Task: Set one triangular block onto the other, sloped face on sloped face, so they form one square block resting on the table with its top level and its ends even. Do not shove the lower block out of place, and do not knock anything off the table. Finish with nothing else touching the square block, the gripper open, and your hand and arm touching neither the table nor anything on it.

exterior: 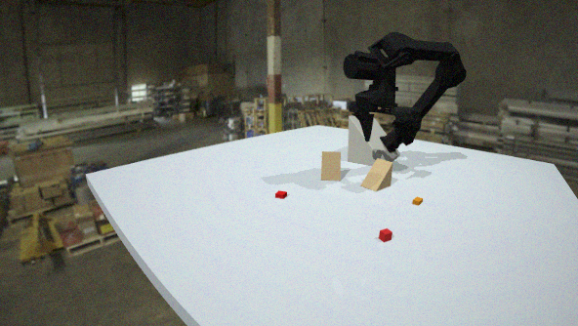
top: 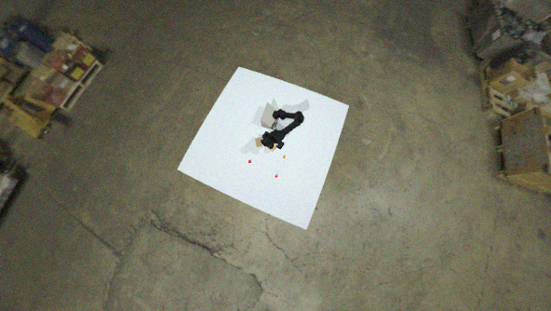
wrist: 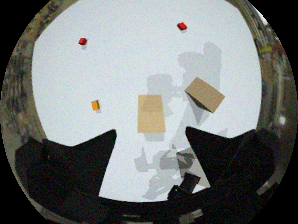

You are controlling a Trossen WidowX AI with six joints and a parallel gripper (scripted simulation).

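The tan triangular block is 9 cm below my gripper tip and 1 cm behind it. Round my gripper tip: orange cube (13 cm to the left, 10 cm below, 5 cm ahead).
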